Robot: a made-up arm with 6 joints.
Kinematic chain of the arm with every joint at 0, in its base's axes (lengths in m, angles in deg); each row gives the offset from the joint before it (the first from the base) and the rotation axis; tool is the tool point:
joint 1: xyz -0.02 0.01 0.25 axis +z
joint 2: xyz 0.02 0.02 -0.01 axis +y
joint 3: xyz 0 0.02 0.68 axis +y
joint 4: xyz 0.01 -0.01 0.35 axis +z
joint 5: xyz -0.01 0 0.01 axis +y
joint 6: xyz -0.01 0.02 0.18 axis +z
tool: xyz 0.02 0 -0.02
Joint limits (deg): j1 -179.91..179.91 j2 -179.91..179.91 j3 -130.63..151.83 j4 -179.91..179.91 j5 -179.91..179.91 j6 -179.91..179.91
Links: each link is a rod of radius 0.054 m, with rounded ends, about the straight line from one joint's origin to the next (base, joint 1, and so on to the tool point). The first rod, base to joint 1, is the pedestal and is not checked.
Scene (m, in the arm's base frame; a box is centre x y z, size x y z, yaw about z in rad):
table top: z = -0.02
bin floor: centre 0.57 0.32 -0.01 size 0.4 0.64 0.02 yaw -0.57
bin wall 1: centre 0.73 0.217 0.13 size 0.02 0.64 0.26 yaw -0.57
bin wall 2: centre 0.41 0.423 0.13 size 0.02 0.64 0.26 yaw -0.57
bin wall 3: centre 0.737 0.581 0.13 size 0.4 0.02 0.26 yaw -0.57
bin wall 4: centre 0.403 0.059 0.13 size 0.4 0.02 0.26 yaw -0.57
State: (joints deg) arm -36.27 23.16 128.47 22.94 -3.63 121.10
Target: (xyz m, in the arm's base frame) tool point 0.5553 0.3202 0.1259
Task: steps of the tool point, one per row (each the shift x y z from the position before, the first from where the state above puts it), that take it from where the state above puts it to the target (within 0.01 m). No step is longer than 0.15 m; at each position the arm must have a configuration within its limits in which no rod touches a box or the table.
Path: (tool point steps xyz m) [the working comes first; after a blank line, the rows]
Joints at the target: 23.51 53.94 120.51 19.51 -0.28 119.91
Straight joint move there: touches bin wall 1, bin wall 4.

1: 0.0668 0.1021 -0.0046
2: 0.0449 0.1171 -0.0047
3: 0.0195 0.1273 -0.0052
4: -0.0080 0.1318 -0.0055
5: -0.0365 0.1303 -0.0056
6: 0.0138 0.0060 -0.1393
7: -0.0138 -0.0060 -0.1382

